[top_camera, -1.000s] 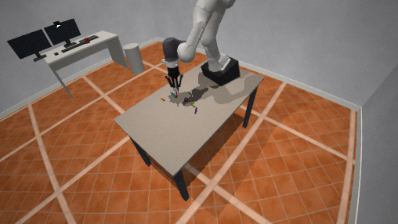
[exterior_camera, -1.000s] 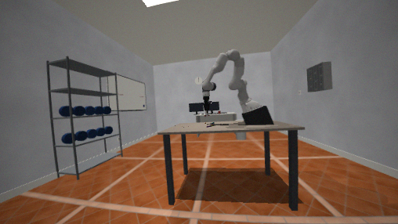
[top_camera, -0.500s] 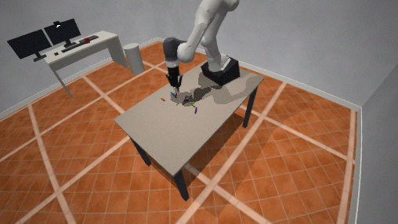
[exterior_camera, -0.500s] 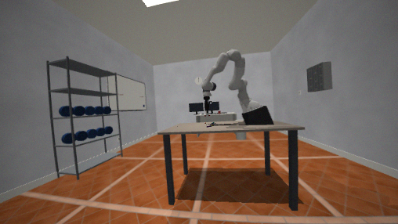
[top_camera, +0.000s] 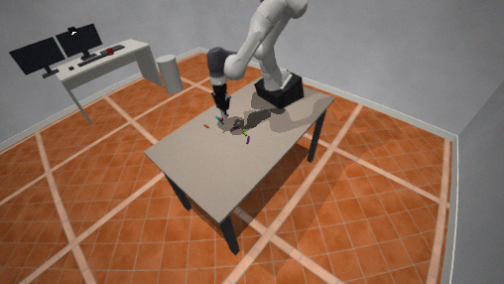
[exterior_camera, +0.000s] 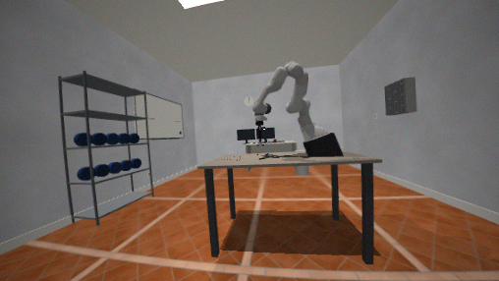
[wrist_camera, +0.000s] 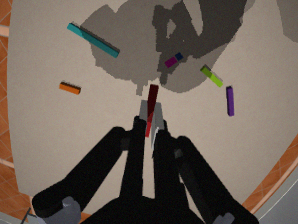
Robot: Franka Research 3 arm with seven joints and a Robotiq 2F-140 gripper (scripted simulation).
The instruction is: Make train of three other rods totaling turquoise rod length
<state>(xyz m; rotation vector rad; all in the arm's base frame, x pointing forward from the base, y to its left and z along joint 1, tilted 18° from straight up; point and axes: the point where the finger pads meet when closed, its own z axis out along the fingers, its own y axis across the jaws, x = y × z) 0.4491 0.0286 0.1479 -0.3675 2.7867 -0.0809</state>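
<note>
Right now my hand is 60 mm past the magenta rod, 20 mm to the right of it and 130 mm above it. Also, from my hand: small blue rod 70 mm behind, 20 mm to the left, 130 mm below; then lime rod 70 mm behind, 100 mm to the left, 130 mm below; then red rod 30 mm below.
</note>
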